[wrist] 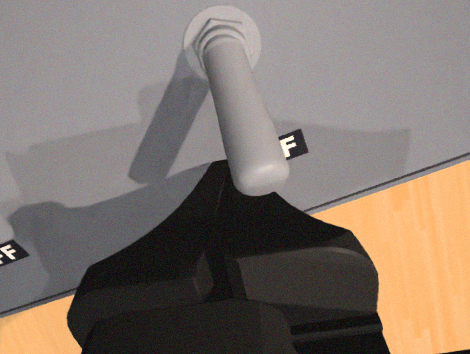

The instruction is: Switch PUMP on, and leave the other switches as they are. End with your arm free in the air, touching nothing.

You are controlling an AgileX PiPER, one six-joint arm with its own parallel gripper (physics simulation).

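Note:
Gripper (234,182) visible. Grey switch panel (115,124) visible too.

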